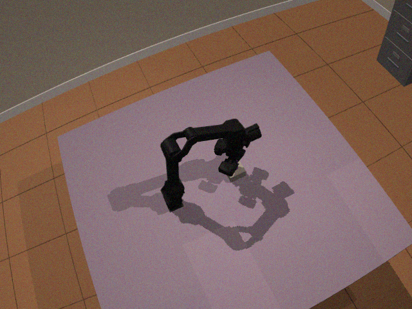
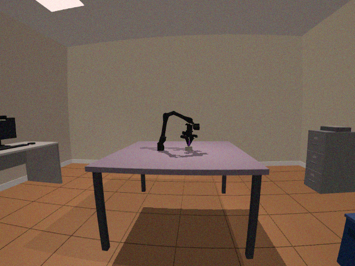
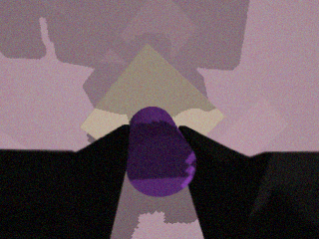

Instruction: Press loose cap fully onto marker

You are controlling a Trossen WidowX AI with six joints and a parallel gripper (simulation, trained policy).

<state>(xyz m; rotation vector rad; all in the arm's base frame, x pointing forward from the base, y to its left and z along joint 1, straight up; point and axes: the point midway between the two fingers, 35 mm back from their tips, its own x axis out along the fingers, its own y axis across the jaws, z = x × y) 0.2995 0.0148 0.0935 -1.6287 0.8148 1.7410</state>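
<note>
My gripper tip is 10 mm below the purple marker. Also, from my gripper tip: beige holder block: 40 mm below; then purple cap: 10 mm above.
</note>
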